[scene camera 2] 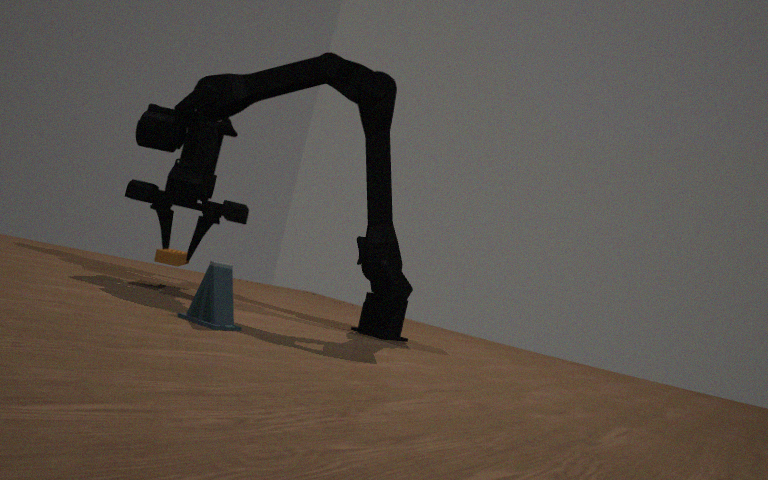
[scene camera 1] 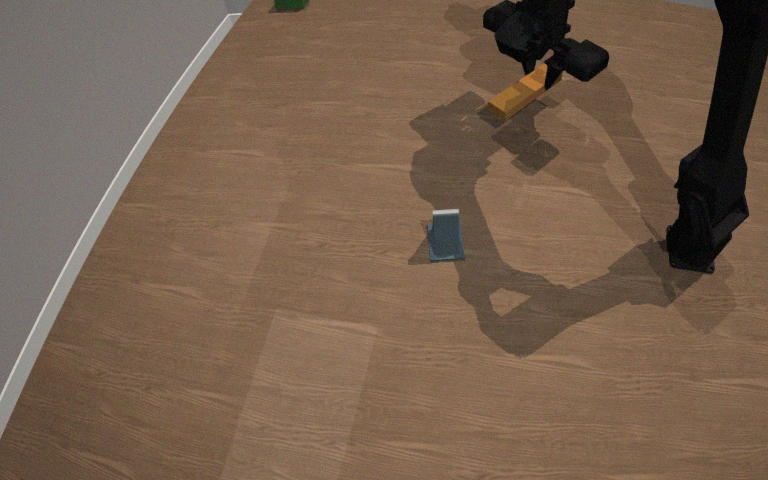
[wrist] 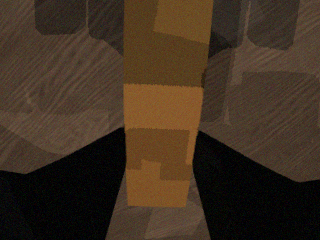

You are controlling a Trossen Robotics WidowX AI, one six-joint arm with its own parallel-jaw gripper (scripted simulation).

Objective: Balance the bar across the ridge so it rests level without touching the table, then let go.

My gripper shows in scene camera 2, in scene camera 1 [538, 82] and in the wrist view. The same spot on my gripper: [wrist: 81, 189] is [scene camera 2: 195, 227].
